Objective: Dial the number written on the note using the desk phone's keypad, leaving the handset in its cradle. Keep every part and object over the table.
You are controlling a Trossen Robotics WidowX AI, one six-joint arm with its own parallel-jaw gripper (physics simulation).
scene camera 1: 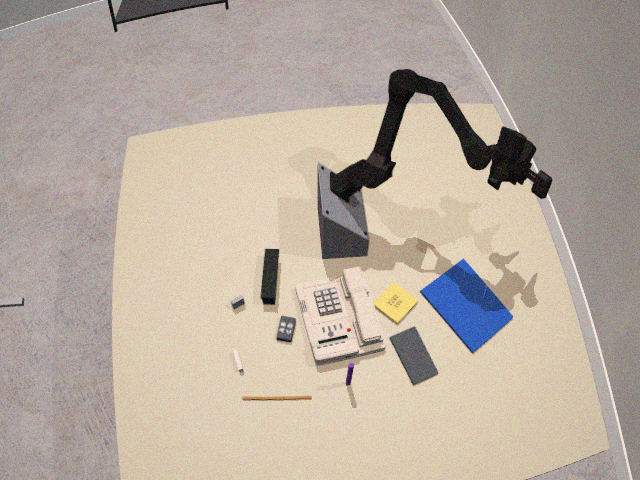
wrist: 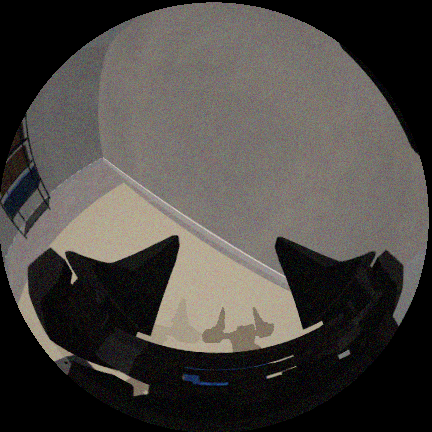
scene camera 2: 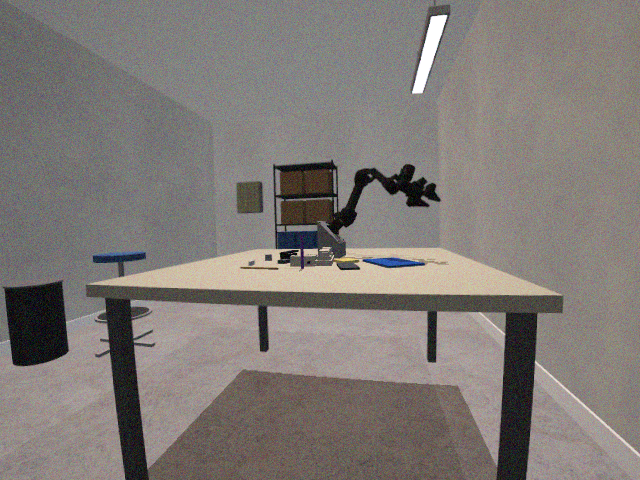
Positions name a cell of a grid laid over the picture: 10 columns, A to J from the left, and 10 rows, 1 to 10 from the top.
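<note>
I see a blue folder (scene camera 1: H7) here, along with a handset (scene camera 1: F7). The handset is out of frame in the wrist view. I also see my gripper (scene camera 1: I4), and the wrist view shows my gripper (wrist: F6) as well.
</note>
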